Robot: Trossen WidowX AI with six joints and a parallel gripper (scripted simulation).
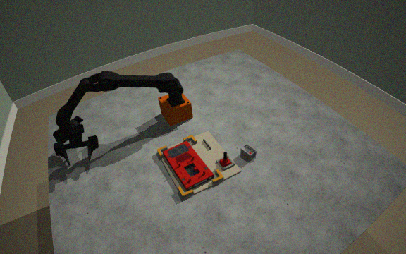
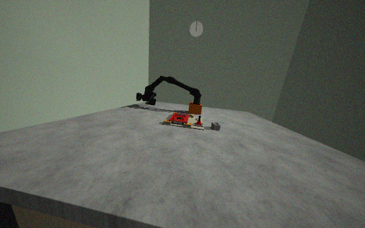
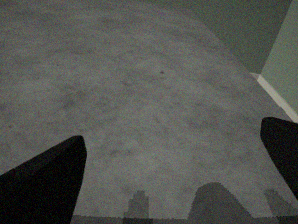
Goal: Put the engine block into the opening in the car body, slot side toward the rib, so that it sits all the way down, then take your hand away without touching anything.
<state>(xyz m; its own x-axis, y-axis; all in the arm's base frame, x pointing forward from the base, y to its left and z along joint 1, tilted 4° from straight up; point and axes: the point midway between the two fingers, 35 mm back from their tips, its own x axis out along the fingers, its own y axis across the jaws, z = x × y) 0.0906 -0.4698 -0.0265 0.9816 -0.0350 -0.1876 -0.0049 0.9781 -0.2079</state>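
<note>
Right now my gripper tip is 24 cm short of the engine block, 61 cm to the right of it and 5 cm above it.
</note>
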